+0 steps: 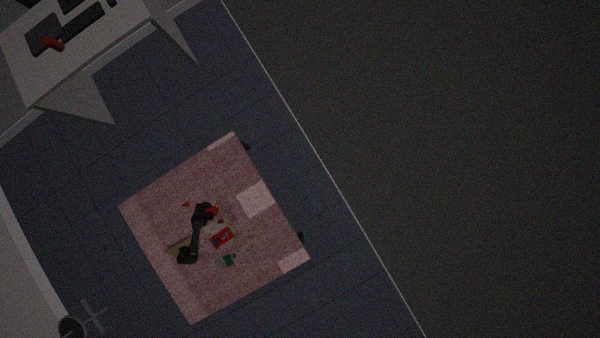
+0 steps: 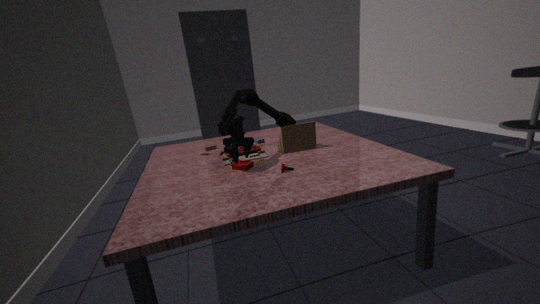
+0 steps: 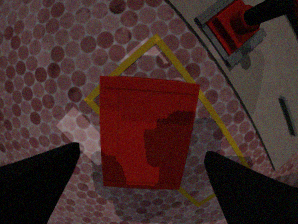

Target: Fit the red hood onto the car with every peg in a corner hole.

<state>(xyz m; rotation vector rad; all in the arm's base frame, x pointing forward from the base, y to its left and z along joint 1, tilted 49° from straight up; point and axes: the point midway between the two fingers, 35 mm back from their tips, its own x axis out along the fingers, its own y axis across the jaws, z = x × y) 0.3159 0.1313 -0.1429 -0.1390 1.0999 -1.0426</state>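
Now: the red hood 20 mm below my gripper tip. The rest, counted from my gripper tip: grey jig (10 mm behind, 220 mm to the right, 30 mm below); then green item (70 mm behind, 460 mm to the right, 40 mm below).
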